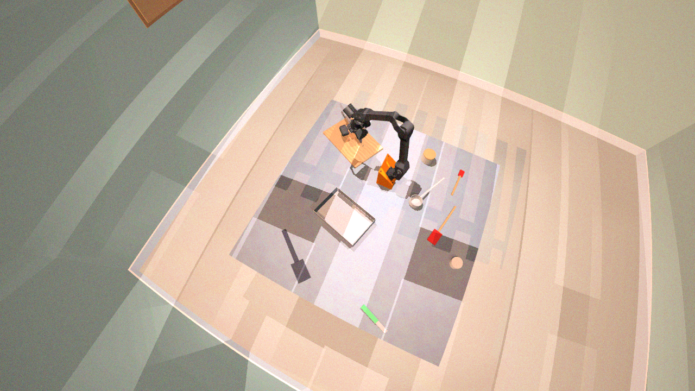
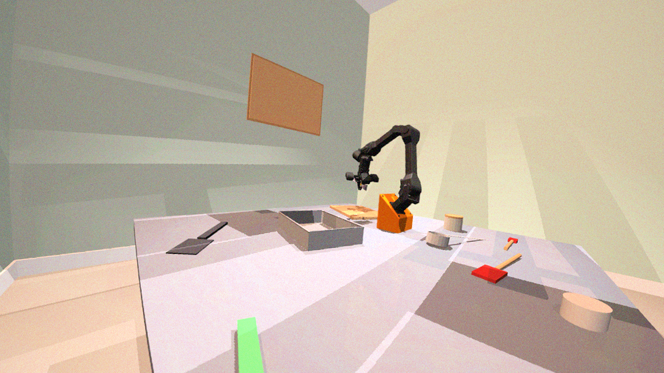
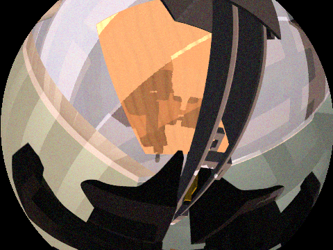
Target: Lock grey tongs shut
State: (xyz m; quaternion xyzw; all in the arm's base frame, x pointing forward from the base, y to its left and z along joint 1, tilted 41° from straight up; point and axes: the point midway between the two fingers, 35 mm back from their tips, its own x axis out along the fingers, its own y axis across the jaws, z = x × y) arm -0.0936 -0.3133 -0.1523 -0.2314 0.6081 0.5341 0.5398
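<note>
The wooden board is 1 cm behind my gripper tip, 1 cm to the right of it and 13 cm below it. The rest, counted from my gripper tip: dark spatula: 82 cm ahead, 16 cm to the left, 14 cm below; red scraper: 21 cm ahead, 77 cm to the left, 13 cm below; roasting tin: 47 cm ahead, 26 cm to the left, 11 cm below.
</note>
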